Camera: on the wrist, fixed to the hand. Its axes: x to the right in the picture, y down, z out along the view.
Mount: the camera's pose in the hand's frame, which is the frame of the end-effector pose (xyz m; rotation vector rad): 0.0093 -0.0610 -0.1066 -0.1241 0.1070 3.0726
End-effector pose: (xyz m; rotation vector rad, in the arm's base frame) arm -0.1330 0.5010 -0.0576 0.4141 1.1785 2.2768
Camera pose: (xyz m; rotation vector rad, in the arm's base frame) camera -0.1737 0.4655 -0.1683 -0.8468 0.3460 -0.6729
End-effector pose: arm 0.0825 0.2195 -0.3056 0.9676 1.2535 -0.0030
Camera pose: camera -0.0284 0.2514 -0.3488 1.6978 -1.2124 2.2897
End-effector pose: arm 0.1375 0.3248 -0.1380 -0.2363 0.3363 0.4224
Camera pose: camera 0.1435 0.2430 -0.2299 -0.3260 -0.4122 -2.7144
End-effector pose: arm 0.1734 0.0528 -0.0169 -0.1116 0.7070 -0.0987
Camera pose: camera 0.1077 -0.0161 -0.0951 0.9281 0.3023 2.8506
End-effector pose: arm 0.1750 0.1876 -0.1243 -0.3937 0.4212 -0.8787
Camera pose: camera 0.0867 0.1282 -0.1864 0.4345 0.6008 2.1224
